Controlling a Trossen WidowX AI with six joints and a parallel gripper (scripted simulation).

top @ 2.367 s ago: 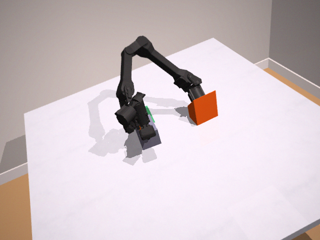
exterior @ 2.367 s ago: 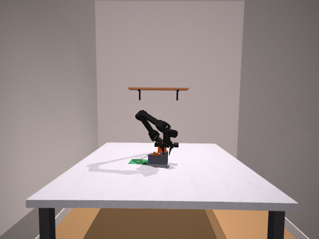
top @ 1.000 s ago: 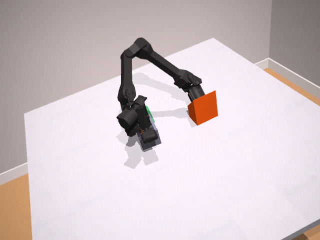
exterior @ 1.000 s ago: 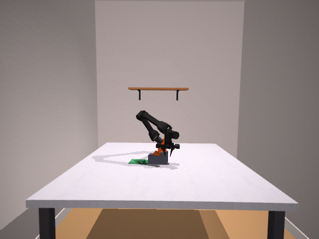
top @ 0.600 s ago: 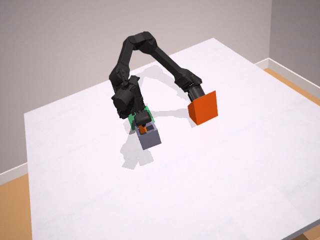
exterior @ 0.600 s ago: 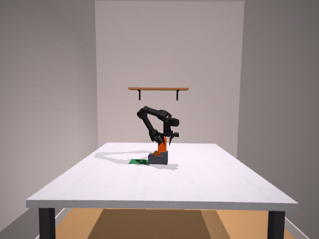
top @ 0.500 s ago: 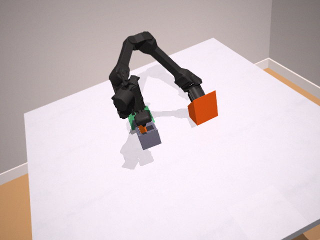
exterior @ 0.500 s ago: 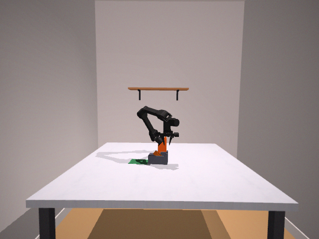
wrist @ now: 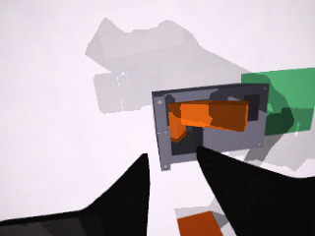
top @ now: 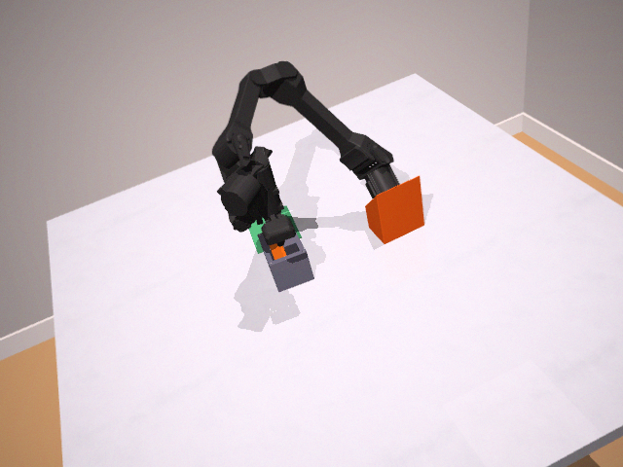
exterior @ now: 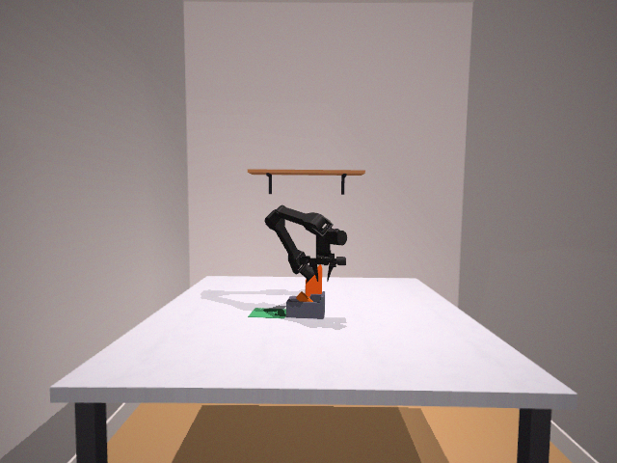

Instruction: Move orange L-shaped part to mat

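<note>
My gripper tip is now 100 mm above the orange L-shaped part, 40 mm to the left of it and 10 mm past it. The rest, counted from my gripper tip: green mat: 220 mm to the right, 160 mm below, 30 mm behind.
</note>
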